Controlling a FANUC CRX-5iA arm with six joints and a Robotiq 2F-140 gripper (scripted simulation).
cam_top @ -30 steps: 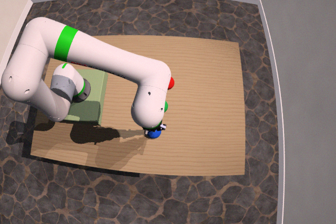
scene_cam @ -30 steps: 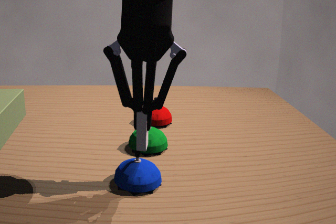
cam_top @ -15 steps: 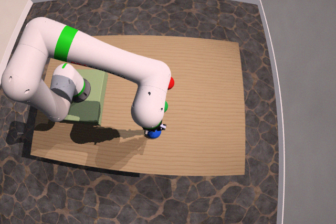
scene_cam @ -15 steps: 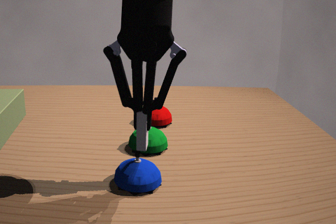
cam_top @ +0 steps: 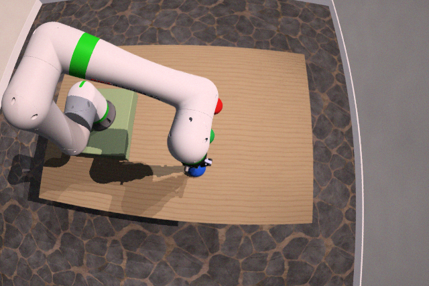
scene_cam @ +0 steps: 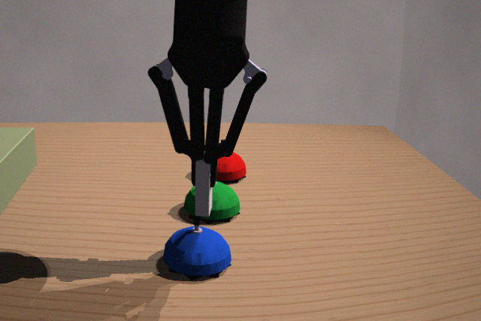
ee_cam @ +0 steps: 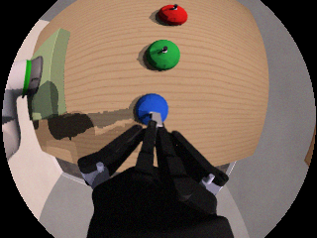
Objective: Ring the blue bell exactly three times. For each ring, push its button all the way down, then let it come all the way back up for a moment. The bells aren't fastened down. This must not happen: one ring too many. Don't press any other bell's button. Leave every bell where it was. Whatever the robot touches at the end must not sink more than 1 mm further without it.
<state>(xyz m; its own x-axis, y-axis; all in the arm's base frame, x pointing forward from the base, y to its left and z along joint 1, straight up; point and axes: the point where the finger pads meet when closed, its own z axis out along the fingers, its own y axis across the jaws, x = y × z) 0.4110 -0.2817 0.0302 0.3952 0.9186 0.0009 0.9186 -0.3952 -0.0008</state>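
Now: the blue bell 70 mm below my hand and 10 mm behind it. Also, from my hand: red bell: 270 mm to the left, 110 mm ahead, 70 mm below; green bell: 140 mm to the left, 70 mm below, 50 mm ahead.
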